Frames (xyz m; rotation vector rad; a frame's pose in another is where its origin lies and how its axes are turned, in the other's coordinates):
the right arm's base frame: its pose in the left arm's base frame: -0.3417 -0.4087 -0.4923 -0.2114 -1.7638 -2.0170
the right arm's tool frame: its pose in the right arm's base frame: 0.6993 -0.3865 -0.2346 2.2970 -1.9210 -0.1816
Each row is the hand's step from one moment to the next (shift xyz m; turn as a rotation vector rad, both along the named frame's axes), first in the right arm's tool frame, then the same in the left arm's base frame.
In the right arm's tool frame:
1: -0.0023 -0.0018 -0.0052 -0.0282 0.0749 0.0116
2: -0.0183 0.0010 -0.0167 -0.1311 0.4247 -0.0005
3: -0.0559 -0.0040 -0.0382 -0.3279 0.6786 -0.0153
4: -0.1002 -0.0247 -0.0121 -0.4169 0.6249 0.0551
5: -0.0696 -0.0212 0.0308 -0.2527 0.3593 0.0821
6: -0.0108 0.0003 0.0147 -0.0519 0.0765 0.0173
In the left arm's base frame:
1: -0.0017 0.0039 0.0042 0.0762 0.0197 -0.0184
2: 0.0059 0.0149 0.0189 0.3944 0.1727 -0.1102
3: 0.0170 0.0309 0.0579 0.6939 0.2848 -0.0756
4: 0.0353 -0.0030 0.0977 0.7275 0.1951 0.0056
5: 0.0341 -0.0394 0.0594 0.4420 0.0659 0.0003
6: 0.0112 -0.0136 0.0047 0.0929 0.0143 -0.0014

